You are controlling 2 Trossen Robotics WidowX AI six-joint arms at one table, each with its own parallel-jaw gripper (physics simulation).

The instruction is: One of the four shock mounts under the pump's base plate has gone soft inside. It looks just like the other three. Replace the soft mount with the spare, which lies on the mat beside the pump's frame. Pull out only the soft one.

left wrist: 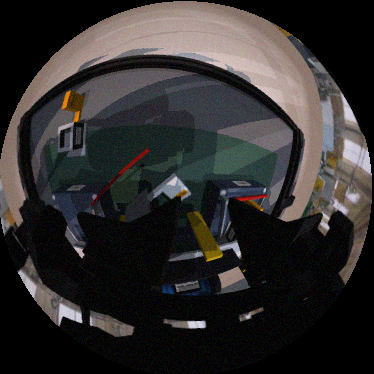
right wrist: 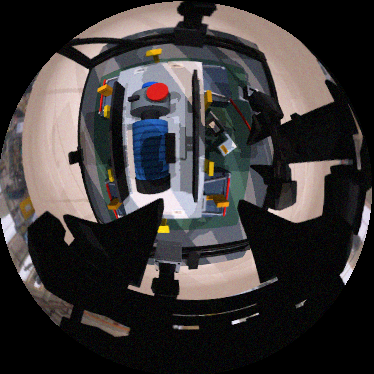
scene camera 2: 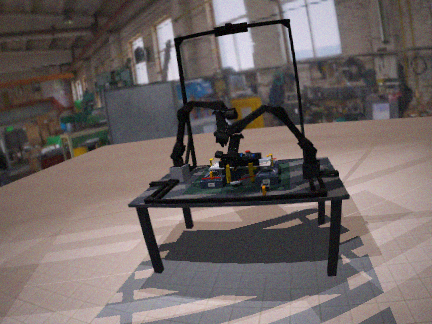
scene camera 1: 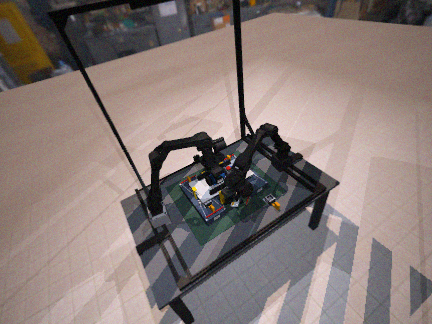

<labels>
same spot on green mat: [scene camera 1: 203, 233] = [right wrist: 226, 216]
</labels>
